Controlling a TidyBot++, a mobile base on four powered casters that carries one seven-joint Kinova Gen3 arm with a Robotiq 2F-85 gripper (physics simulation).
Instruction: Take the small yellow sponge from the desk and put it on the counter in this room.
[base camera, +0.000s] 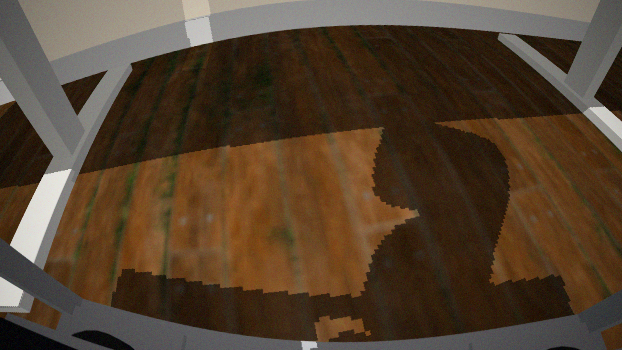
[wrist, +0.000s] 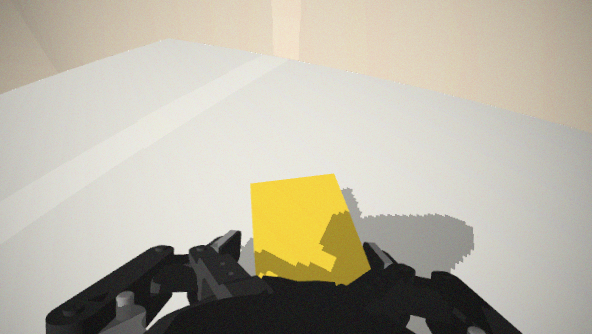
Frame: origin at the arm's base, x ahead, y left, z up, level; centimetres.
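Seen in the pictures: gripper, between the fingertips: (wrist: 300, 250).
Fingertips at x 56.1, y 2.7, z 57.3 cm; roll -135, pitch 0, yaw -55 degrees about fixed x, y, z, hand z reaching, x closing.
Note:
A point is followed by its place in that frame.
The small yellow sponge (wrist: 292, 215) {x 56.4, y 3.8, z 60.2 cm} lies on the light grey desk top (wrist: 425, 160) {x 74.7, y -1.1, z 55.3 cm} in the wrist view, turned slightly. My gripper (wrist: 300, 250) {x 56.1, y 2.7, z 57.3 cm} is open, with one finger on each side of the sponge's near part. The sponge's right edge is very close to the right finger, and a wider gap shows at the left finger. The sponge's near end is hidden behind the gripper body. Whether a finger touches it I cannot tell. The counter cannot be made out in either view.
In the base camera view, desk legs with floor bars (base camera: 102, 107) (base camera: 545, 67) stand at left and right. A beige wall with a grey baseboard (base camera: 350, 14) {x 101.6, y -4.8, z -35.9 cm} runs behind. Shadows fall on the wooden floor (base camera: 260, 200) {x 36.9, y 9.7, z -39.7 cm}. The desk's far edges meet at the upper left in the wrist view.

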